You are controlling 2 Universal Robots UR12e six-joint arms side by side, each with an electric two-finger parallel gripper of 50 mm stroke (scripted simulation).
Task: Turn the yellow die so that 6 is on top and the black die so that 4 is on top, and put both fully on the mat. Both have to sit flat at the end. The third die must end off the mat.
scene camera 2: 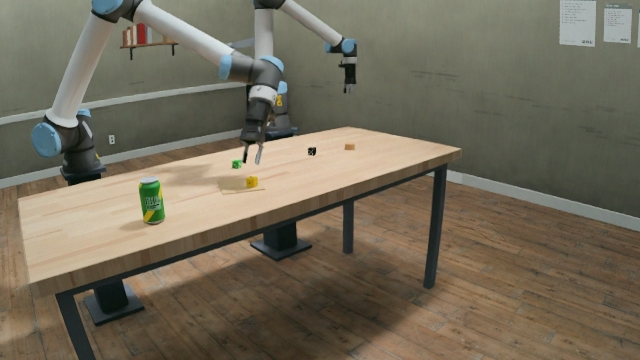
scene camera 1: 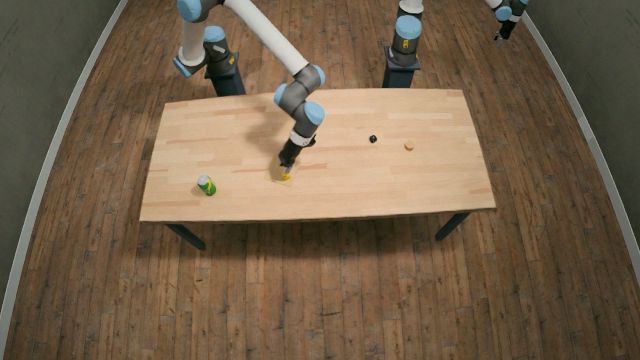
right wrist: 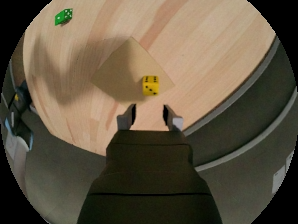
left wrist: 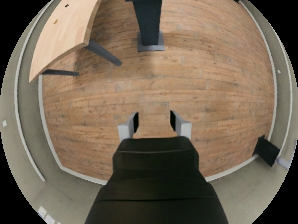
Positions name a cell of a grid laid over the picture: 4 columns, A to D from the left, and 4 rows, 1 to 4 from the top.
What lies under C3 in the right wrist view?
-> The right gripper.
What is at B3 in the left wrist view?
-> The left gripper.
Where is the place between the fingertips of the right gripper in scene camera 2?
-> B2
